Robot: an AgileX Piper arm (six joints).
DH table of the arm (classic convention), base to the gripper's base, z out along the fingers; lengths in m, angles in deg. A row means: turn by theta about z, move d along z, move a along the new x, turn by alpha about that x. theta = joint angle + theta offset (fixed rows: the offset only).
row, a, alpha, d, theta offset
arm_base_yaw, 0, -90, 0.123, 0
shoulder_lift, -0.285, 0, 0, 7.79
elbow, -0.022, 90, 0, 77.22
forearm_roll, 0, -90, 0.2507, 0
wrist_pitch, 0, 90, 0, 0
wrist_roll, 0, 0, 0.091, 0
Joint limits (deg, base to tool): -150..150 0..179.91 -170..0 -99.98..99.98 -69.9..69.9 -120..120
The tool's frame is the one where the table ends.
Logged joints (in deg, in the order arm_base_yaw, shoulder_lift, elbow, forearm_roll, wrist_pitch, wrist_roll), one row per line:
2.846, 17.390, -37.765, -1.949, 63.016, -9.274
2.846, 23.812, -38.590, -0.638, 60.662, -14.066
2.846, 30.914, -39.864, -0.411, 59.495, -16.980
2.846, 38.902, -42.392, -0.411, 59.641, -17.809
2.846, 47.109, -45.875, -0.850, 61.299, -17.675
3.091, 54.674, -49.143, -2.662, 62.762, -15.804
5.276, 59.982, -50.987, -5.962, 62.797, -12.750
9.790, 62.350, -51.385, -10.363, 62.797, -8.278
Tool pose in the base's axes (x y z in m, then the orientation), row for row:
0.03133, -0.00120, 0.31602, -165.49, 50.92, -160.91
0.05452, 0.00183, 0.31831, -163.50, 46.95, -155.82
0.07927, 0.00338, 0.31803, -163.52, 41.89, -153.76
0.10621, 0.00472, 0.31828, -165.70, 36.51, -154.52
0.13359, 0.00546, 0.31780, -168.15, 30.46, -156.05
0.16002, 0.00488, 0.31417, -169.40, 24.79, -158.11
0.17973, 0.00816, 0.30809, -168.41, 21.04, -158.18
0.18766, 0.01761, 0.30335, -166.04, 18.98, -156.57
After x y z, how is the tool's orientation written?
As angles about the fixed x, y, z axes (roll, pitch, yaw), in degrees.
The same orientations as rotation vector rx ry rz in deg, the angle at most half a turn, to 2 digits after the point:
-13.52, 127.01, -5.94
-19.34, 129.60, -6.65
-23.45, 133.72, -7.34
-25.45, 139.07, -7.01
-26.57, 145.37, -6.65
-26.08, 151.34, -7.58
-26.79, 154.63, -10.12
-28.93, 155.47, -13.59

